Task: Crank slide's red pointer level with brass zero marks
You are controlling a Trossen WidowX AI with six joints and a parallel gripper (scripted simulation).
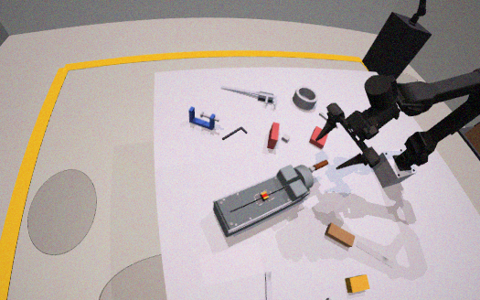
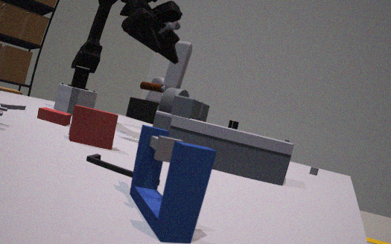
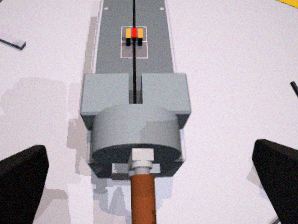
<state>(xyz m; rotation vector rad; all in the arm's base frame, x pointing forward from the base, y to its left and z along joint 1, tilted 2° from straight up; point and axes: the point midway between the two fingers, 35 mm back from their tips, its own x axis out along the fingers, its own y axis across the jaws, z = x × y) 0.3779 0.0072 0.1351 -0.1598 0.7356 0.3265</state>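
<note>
Now: the crank handle 7 cm below my gripper tip, 2 cm behind it and 1 cm to the right of it. Round my gripper tip: tan block (18 cm to the left, 17 cm below, 9 cm behind); red pointer (15 cm ahead, 10 cm below, 6 cm to the left); black hex key (21 cm to the right, 18 cm below, 18 cm ahead).
</note>
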